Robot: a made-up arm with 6 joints. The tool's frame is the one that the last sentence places. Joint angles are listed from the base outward.
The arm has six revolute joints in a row. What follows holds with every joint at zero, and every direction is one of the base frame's. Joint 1 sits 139.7 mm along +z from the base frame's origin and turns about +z. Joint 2 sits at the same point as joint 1 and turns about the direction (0.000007, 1, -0.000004). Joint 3 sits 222.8 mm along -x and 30.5 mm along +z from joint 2 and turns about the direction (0.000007, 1, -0.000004). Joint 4 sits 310.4 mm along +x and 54.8 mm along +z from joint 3 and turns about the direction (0.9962, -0.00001, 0.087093). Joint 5 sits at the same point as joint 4 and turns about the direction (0.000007, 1, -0.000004). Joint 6 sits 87.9 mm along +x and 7.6 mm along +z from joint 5 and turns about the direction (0.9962, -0.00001, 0.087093). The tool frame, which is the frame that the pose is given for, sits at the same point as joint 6; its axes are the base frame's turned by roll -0.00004, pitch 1.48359 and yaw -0.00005 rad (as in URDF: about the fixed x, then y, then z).
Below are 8 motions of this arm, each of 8 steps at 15 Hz.
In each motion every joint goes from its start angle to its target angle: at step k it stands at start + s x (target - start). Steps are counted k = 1, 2, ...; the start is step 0. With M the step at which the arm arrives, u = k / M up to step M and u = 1 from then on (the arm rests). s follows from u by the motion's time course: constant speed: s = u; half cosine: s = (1 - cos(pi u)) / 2; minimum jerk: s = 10 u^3 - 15 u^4 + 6 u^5.
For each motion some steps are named. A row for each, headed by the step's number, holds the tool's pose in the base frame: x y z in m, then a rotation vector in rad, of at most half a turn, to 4 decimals.
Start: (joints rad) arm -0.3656 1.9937 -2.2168 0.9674 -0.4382 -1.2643
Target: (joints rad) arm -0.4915 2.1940 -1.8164 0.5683 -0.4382 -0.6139
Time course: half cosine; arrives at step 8
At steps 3, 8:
3: 0.4626 -0.2284 0.4237 0.3730 1.1430 -0.7771
8: 0.4746 -0.2769 0.2466 0.4875 1.4402 -0.6382

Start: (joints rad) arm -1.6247 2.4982 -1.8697 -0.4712 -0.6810 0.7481
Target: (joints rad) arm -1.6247 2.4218 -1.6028 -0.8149 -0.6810 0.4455
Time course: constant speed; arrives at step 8
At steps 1, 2, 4, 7, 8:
1: -0.0029 -0.5599 0.1100 1.1291 1.1065 -0.8147
2: -0.0006 -0.5548 0.1022 1.1060 1.1843 -0.8355
4: 0.0040 -0.5437 0.0868 1.0493 1.3386 -0.8700
7: 0.0104 -0.5246 0.0642 0.9375 1.5643 -0.9038
8: 0.0125 -0.5175 0.0568 0.8931 1.6371 -0.9101

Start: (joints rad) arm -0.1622 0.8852 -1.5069 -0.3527 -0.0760 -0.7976
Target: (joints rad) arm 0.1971 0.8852 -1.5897 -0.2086 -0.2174 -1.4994
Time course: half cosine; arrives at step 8
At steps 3, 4, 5, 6, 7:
3: 0.1554 -0.0048 0.6285 -0.4916 0.6049 -1.2945
4: 0.1488 0.0061 0.6343 -0.5178 0.5243 -1.3367
5: 0.1413 0.0160 0.6399 -0.5324 0.4448 -1.3794
6: 0.1343 0.0235 0.6445 -0.5361 0.3792 -1.4161
7: 0.1294 0.0280 0.6475 -0.5343 0.3369 -1.4409

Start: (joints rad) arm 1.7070 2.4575 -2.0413 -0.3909 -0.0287 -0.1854
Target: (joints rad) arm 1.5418 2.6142 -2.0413 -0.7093 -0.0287 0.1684
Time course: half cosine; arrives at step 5
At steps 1, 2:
1: -0.0710 0.5780 0.1464 -1.7813 0.8268 0.7638
2: -0.0472 0.5802 0.1235 -1.7931 0.8864 0.7287

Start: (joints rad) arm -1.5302 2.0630 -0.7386 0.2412 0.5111 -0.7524
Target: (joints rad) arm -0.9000 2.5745 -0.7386 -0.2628 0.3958 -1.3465
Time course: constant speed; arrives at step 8
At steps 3, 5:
3: 0.0588 -0.1993 -0.0974 -0.5477 -2.9334 -0.4548
5: 0.0725 -0.1628 -0.1230 0.0882 -2.8925 -0.5540

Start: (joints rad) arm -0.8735 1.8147 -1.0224 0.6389 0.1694 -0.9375
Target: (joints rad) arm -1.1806 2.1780 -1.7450 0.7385 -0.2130 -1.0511
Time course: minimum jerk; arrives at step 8
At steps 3, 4, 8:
3: 0.2602 -0.3639 0.1290 0.7198 2.1902 -0.6317
4: 0.2485 -0.4133 0.1534 0.7801 2.0431 -0.8060
8: 0.1949 -0.5067 0.2085 0.9005 1.6986 -1.1865

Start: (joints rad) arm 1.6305 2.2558 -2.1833 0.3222 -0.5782 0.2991
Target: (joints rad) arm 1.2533 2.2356 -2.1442 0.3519 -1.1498 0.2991
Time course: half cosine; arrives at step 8
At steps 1, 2, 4, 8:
1: -0.0092 0.5504 0.3732 -0.4116 1.1072 1.8868
2: 0.0149 0.5469 0.3769 -0.3381 1.0555 1.8622
4: 0.0906 0.5266 0.3874 -0.1205 0.8750 1.7634
8: 0.1862 0.4778 0.3979 0.1283 0.5952 1.5832

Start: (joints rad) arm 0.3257 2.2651 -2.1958 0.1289 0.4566 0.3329
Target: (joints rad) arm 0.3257 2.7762 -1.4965 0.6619 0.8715 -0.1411
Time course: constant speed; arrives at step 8
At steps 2, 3, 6, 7, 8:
2: 0.5191 0.1882 0.1428 0.0717 2.4543 0.5130
3: 0.5000 0.1861 0.0754 0.0652 2.6543 0.5054
6: 0.3961 0.1664 -0.0909 -0.0772 -2.9641 -0.4966
7: 0.3503 0.1565 -0.1313 -0.0939 -2.7801 -0.4716
8: 0.3012 0.1456 -0.1632 -0.1207 -2.5988 -0.4580

